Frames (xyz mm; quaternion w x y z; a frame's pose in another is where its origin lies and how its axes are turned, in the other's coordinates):
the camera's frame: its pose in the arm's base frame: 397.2 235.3 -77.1 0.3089 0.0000 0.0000 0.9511
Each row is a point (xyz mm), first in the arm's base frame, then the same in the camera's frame.
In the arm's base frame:
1: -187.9 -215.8 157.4
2: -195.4 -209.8 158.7
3: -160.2 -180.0 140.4
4: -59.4 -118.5 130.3
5: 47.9 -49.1 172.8
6: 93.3 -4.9 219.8
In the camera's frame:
1: 208.4 708.8 234.5
2: 218.0 708.4 235.8
3: 207.0 663.6 217.5
4: 161.6 554.6 207.4
5: 115.5 435.4 249.9
6: 104.8 372.9 296.9

